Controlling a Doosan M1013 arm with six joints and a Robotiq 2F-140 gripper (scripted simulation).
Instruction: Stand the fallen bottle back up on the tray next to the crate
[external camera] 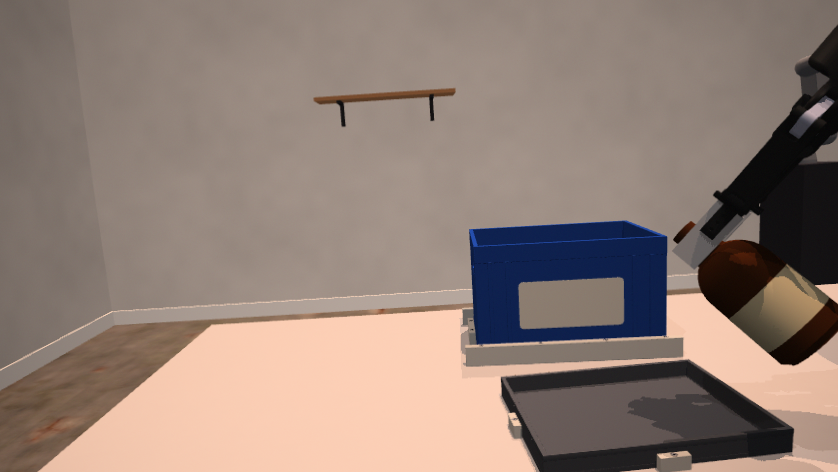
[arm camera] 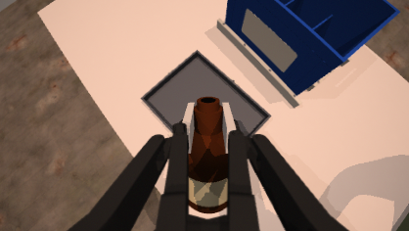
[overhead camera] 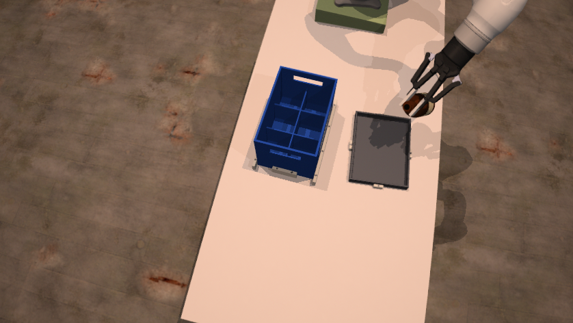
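The brown bottle lies 2 cm behind my hand, 2 cm to the left of it and 5 cm below it. Also, from my hand: blue crate (34 cm to the right, 13 cm below); then dark grey tray (6 cm ahead, 6 cm to the right, 20 cm below).
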